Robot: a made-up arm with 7 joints. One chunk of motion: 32 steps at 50 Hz.
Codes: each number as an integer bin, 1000 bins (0 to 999) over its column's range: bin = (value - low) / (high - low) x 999, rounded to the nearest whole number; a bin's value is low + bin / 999 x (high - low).
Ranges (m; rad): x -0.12..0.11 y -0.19..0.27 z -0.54..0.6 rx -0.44..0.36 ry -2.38..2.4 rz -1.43..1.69
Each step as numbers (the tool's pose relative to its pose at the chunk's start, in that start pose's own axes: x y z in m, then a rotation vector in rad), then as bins.
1 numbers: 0.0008 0.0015 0.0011 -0.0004 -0.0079 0.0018
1 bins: 525 416 474 549 496 458
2 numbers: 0.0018 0.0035 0.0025 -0.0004 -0.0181 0.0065
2 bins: 529 420 475 549 494 460
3 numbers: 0.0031 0.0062 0.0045 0.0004 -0.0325 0.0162
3 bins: 535 426 477 550 491 463
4 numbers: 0.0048 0.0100 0.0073 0.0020 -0.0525 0.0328
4 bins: 542 434 480 552 486 468
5 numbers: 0.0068 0.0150 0.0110 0.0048 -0.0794 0.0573
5 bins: 551 445 483 555 481 476
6 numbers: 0.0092 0.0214 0.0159 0.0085 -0.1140 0.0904
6 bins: 561 459 487 560 474 487
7 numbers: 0.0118 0.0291 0.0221 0.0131 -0.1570 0.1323
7 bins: 572 476 493 566 465 500
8 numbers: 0.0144 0.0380 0.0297 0.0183 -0.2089 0.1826
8 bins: 584 495 499 572 454 516
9 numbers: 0.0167 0.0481 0.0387 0.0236 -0.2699 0.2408
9 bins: 594 517 507 579 441 535
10 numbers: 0.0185 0.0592 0.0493 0.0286 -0.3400 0.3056
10 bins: 602 541 516 585 426 556
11 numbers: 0.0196 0.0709 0.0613 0.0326 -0.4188 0.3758
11 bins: 606 567 527 590 410 578
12 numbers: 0.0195 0.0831 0.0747 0.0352 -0.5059 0.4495
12 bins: 606 593 539 593 392 602
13 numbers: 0.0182 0.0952 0.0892 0.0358 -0.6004 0.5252
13 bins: 600 619 551 594 372 626
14 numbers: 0.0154 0.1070 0.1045 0.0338 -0.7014 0.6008
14 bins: 588 645 565 592 351 650
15 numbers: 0.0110 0.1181 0.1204 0.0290 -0.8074 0.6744
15 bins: 569 669 579 586 329 674
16 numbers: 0.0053 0.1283 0.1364 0.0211 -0.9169 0.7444
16 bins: 544 691 593 576 306 696
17 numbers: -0.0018 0.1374 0.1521 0.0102 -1.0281 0.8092
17 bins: 513 711 606 562 283 717
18 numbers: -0.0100 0.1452 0.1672 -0.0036 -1.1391 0.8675
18 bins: 478 728 620 545 259 736
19 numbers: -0.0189 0.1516 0.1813 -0.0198 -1.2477 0.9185
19 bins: 439 742 632 525 237 752
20 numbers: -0.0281 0.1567 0.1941 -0.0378 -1.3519 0.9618
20 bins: 399 753 643 502 215 766
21 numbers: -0.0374 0.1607 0.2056 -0.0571 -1.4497 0.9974
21 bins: 359 762 653 478 194 777
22 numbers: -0.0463 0.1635 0.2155 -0.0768 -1.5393 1.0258
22 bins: 320 768 662 454 176 786
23 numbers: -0.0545 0.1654 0.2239 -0.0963 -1.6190 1.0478
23 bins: 284 772 669 429 159 793
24 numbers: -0.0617 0.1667 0.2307 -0.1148 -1.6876 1.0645
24 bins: 253 775 675 406 145 799
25 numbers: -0.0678 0.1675 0.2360 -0.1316 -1.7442 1.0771
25 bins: 227 776 680 385 133 803
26 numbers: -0.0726 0.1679 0.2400 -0.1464 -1.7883 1.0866
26 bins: 206 777 684 367 124 806
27 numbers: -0.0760 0.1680 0.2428 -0.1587 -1.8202 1.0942
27 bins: 191 777 686 351 117 808
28 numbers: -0.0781 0.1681 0.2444 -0.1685 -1.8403 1.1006
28 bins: 182 778 687 339 113 810
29 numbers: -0.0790 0.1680 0.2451 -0.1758 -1.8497 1.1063
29 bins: 178 777 688 330 111 812
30 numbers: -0.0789 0.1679 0.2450 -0.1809 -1.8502 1.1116
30 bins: 179 777 688 324 111 814
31 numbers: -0.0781 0.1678 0.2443 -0.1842 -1.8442 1.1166
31 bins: 182 777 687 319 112 815
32 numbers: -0.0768 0.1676 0.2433 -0.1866 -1.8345 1.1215
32 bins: 188 777 686 316 114 817
